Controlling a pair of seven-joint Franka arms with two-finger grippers.
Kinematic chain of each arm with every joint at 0, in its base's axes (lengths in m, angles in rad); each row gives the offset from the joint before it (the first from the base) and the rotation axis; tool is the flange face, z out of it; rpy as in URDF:
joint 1: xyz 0 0 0.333 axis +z
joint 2: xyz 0 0 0 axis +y
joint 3: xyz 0 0 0.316 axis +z
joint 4: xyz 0.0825 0 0 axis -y
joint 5: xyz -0.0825 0 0.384 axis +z
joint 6: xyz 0 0 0 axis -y
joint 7: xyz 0.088 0 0 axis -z
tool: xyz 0 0 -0.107 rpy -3.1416 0 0
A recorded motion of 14 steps. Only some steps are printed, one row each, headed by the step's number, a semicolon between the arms.
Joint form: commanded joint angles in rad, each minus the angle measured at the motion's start. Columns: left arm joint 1, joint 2, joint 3, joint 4, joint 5, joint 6, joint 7; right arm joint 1, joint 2, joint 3, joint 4, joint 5, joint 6, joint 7.
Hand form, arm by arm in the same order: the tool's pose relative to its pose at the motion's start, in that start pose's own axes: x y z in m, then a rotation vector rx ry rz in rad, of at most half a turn. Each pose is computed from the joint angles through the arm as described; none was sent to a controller.
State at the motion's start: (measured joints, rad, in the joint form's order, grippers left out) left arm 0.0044 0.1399 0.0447 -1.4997 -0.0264 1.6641 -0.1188; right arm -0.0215 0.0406 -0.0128 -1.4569 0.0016 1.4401 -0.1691
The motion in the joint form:
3: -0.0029 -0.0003 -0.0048 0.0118 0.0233 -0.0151 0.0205; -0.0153 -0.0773 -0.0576 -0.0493 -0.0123 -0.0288 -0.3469
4: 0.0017 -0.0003 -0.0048 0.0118 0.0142 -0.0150 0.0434; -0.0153 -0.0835 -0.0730 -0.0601 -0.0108 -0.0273 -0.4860
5: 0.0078 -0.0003 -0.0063 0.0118 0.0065 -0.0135 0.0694; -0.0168 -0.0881 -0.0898 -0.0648 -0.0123 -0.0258 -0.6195
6: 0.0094 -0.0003 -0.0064 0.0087 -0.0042 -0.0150 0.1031; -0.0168 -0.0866 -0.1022 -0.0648 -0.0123 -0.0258 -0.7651
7: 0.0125 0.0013 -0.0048 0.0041 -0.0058 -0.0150 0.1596; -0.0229 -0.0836 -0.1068 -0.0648 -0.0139 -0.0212 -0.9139
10: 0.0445 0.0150 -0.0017 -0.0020 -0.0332 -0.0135 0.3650; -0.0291 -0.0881 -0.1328 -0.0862 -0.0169 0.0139 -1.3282
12: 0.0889 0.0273 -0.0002 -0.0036 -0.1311 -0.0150 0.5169; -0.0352 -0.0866 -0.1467 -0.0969 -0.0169 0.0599 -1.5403
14: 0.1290 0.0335 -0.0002 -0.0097 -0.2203 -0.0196 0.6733; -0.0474 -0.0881 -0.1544 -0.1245 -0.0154 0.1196 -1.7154
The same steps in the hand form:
3: -0.0013 0.0021 -0.0044 0.0225 -0.0007 0.0303; -0.0366 0.0351 -0.0152 -0.0042 -0.0027 -0.2724
4: -0.0010 0.0003 -0.0045 0.0136 -0.0017 0.0479; -0.0403 0.0427 -0.0135 0.0006 -0.0044 -0.3965
5: -0.0006 -0.0018 -0.0046 0.0057 -0.0009 0.0687; -0.0442 0.0521 -0.0137 0.0009 -0.0029 -0.5116
6: -0.0010 -0.0017 -0.0030 -0.0046 -0.0063 0.0999; -0.0456 0.0586 -0.0128 0.0030 -0.0036 -0.6449
7: -0.0005 -0.0043 0.0001 -0.0058 -0.0123 0.1514; -0.0458 0.0645 -0.0117 0.0015 -0.0029 -0.7828
10: 0.0044 -0.0224 0.0107 -0.0341 -0.0269 0.3187; -0.0487 0.0822 -0.0071 -0.0124 0.0094 -1.1649
12: 0.0086 -0.0404 0.0178 -0.1339 -0.0200 0.4138; -0.0470 0.0941 -0.0054 -0.0440 0.0281 -1.3570
14: 0.0102 -0.0561 0.0228 -0.2252 0.0026 0.5185; -0.0451 0.1061 0.0012 -0.0791 0.0431 -1.5120

